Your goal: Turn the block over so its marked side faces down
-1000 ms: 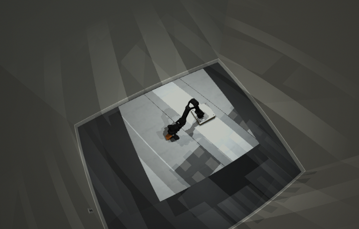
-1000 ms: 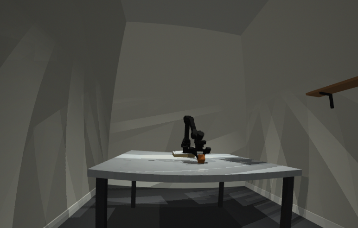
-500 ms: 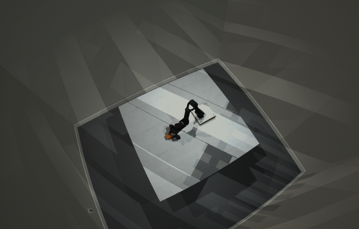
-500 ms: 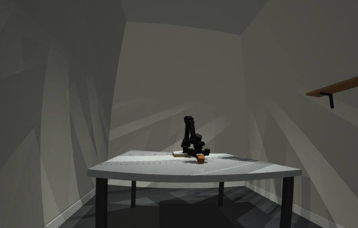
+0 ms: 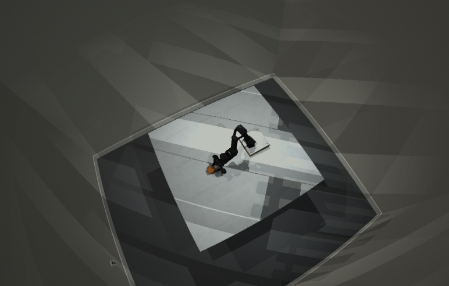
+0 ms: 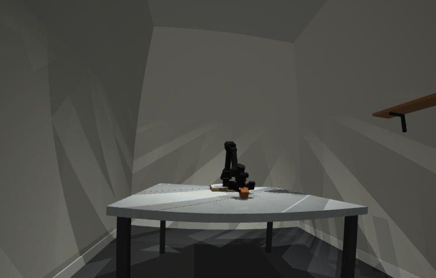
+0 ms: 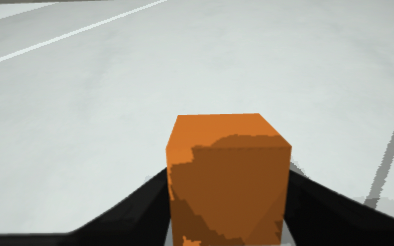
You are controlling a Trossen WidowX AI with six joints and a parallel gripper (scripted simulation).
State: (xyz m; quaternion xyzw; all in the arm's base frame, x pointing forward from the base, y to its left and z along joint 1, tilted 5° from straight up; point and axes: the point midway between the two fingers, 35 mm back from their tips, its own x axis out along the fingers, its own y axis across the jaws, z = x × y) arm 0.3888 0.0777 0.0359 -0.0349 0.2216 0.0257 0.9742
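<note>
Now: the orange block 1 cm below my gripper tip.
</note>
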